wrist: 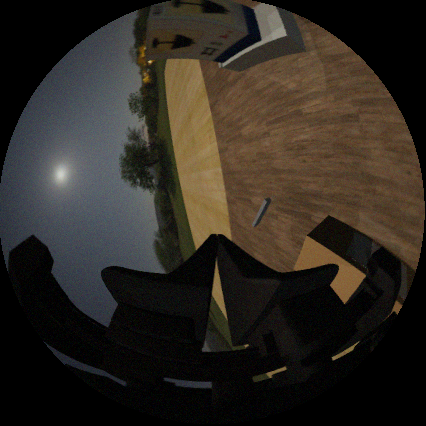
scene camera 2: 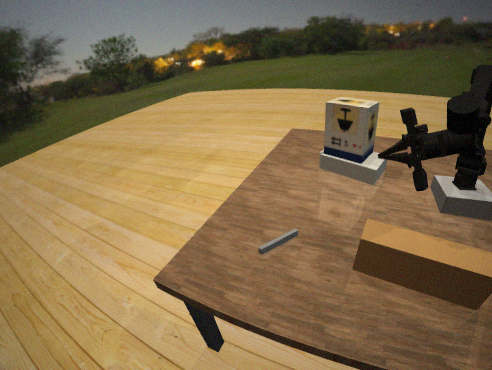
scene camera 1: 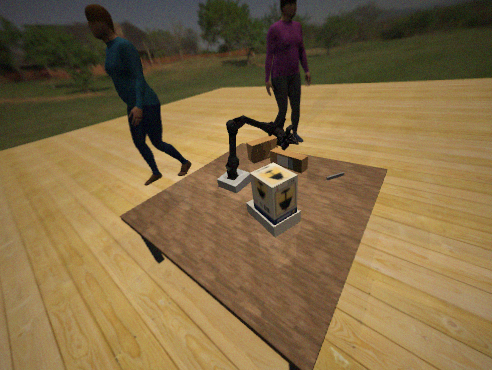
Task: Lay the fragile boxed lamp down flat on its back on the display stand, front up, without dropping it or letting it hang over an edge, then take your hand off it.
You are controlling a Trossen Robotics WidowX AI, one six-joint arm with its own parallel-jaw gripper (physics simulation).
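Pixels of known places: gripper, fingertip midpoint: (wrist: 215,238) (scene camera 2: 378,156) (scene camera 1: 298,143); arm's base, origin of the base link: (scene camera 2: 463,185) (scene camera 1: 232,176).
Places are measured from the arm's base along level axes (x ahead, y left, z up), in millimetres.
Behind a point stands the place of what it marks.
The boxed lamp (scene camera 1: 274,196) {x 459, y -325, z 179 mm} (scene camera 2: 349,131) {x 430, y -149, z 127 mm} (wrist: 192,36) {x 426, y -147, z 134 mm} is a white carton with yellow-and-black lamp pictures and a dark blue band along its bottom. It stands upright on the display stand (scene camera 1: 264,220) {x 387, y -307, z -11 mm} (scene camera 2: 347,168) {x 425, y -129, z -26 mm} (wrist: 270,51) {x 389, y -110, z -34 mm}, a low, light grey block, with its lamp pictures the right way up. My gripper (scene camera 1: 296,142) {x 403, y 229, z 190 mm} (scene camera 2: 381,156) {x 403, y 229, z 190 mm} (wrist: 215,238) {x 403, y 229, z 190 mm} is shut with its fingertips together and nothing between them. It is off to the side of the carton, apart from it; in the wrist view the carton and stand show at the top edge, away from the fingertips. The carton's underside is hidden.
A brown box (scene camera 1: 262,149) {x 49, y 408, z 35 mm} and another brown box (scene camera 1: 298,162) {x 387, y 294, z 18 mm} stand near the table's far edge in scene camera 1. A thin grey bar (scene camera 1: 335,176) {x 643, y 292, z -53 mm} (scene camera 2: 278,241) {x 641, y 307, z -47 mm} (wrist: 261,212) {x 628, y 294, z -49 mm} lies on the brown table (scene camera 1: 210,220) {x 64, y -374, z -66 mm} (scene camera 2: 240,280) {x 712, y 444, z -66 mm}. Two people stand beyond the table.
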